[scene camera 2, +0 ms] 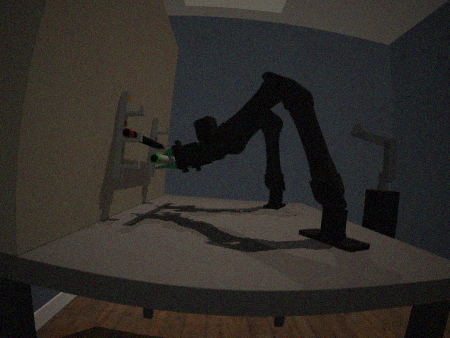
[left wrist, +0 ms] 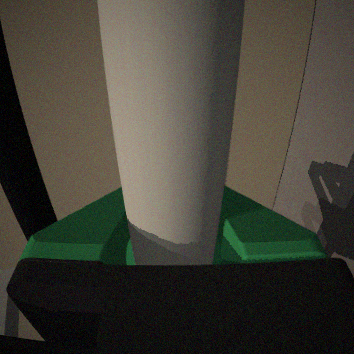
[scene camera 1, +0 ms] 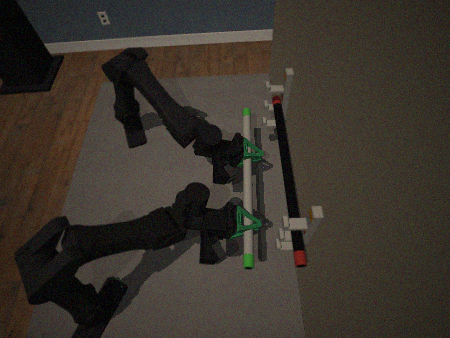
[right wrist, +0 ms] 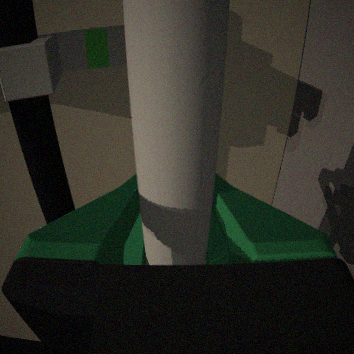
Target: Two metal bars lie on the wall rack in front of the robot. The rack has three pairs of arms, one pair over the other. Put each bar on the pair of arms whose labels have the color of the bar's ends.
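Places are measured from the left arm's base along level axes (x back, y right, z up), in centimetres.
Where they show: left gripper, fingertip midpoint: (scene camera 2: 154,164) (scene camera 1: 262,155); right gripper, fingertip midpoint: (scene camera 1: 259,225) (right wrist: 175,178); left arm's base, origin of the base link: (scene camera 2: 331,240) (scene camera 1: 133,127); right arm's base, origin of the base link: (scene camera 2: 275,206) (scene camera 1: 99,315).
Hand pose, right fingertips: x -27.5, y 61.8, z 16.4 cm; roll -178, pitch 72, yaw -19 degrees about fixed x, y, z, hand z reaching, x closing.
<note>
Each offset is from my right fingertips to the top centre of the thing. "spot": to the spot under its first point. Level surfaces: height alone.
A white bar with green ends @[dx -2.5, dy -14.5, dz +2.4 cm] (scene camera 1: 247,185) (scene camera 2: 157,158) (left wrist: 167,125) (right wrist: 175,100) is held level in the air, in front of the rack and apart from it. In scene camera 2 it is lower than the other bar. My left gripper (scene camera 1: 252,151) (left wrist: 173,177) and my right gripper (scene camera 1: 248,222) (right wrist: 175,178) are both shut on it. A black bar with red ends @[dx -11.5, dy -9.7, dz +8.3 cm] (scene camera 1: 290,185) (scene camera 2: 152,142) (right wrist: 47,160) lies on the middle pair of arms of the white wall rack (scene camera 1: 317,212) (scene camera 2: 119,155). A green label @[spot: dx -6.8, dy +7.5, dz +2.4 cm] (right wrist: 96,47) shows behind the white bar in the right wrist view.
The tan wall (scene camera 1: 380,175) (scene camera 2: 65,125) stands behind the rack. The rack's arms stick out towards the held bar. Below is the grey table @[dz -16.4 cm] (scene camera 1: 160,185) (scene camera 2: 150,270), with shadows of the arms on it. A dark box (scene camera 2: 381,212) stands beyond the table in scene camera 2.
</note>
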